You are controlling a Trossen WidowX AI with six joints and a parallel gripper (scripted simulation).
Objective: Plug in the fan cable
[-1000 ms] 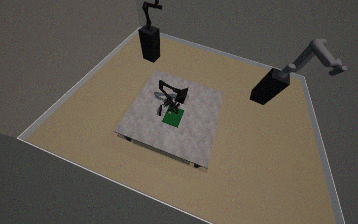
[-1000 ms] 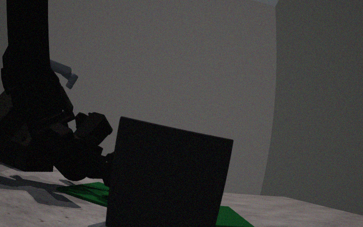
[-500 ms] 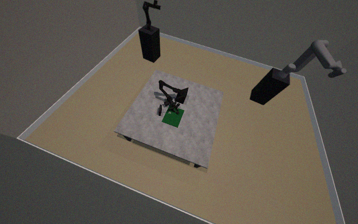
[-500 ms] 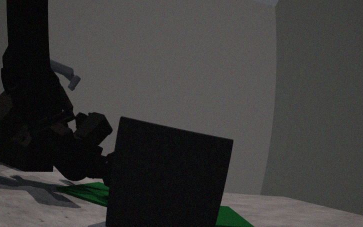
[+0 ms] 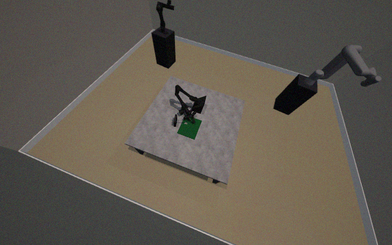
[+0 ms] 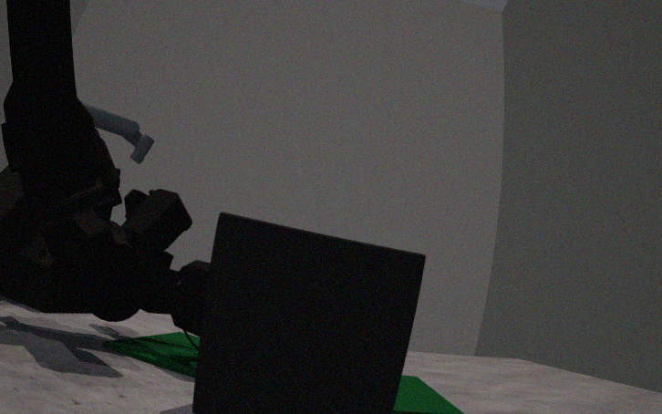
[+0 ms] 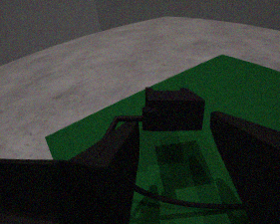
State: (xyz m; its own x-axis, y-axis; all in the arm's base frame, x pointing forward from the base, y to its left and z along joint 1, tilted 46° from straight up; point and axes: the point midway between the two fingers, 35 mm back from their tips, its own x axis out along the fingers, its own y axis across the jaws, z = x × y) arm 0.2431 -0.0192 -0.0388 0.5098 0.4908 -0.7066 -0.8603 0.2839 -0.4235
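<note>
Right now the dark fan plug is 20 mm to the left of my gripper tip and 10 mm ahead of it. The rest, counted from my gripper tip: green board 80 mm ahead, 60 mm below; then fan header 70 mm to the right, 60 mm ahead, 50 mm below; then fan 190 mm to the right, 120 mm ahead, 10 mm above.
</note>
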